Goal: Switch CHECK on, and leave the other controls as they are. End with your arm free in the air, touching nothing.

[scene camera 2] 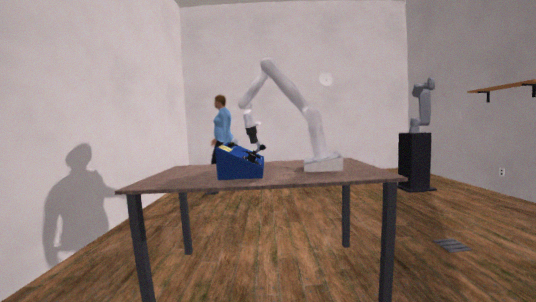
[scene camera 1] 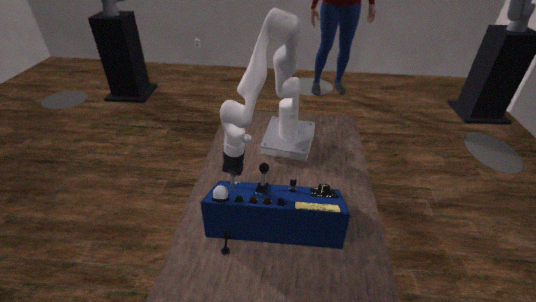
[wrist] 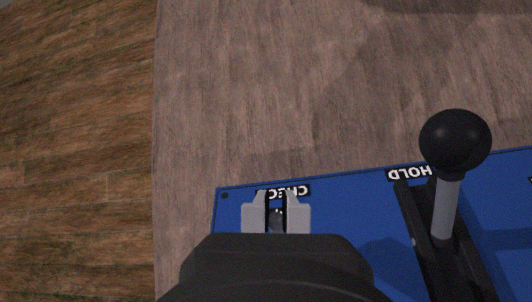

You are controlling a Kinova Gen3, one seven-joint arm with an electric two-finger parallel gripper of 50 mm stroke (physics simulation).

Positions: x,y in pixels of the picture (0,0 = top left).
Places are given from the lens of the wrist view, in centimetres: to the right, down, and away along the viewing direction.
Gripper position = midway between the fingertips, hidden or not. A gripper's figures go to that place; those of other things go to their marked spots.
gripper (wrist: 275,204): 1, 4, 18
ball-topped lever (wrist: 454,141): 10, 0, 13
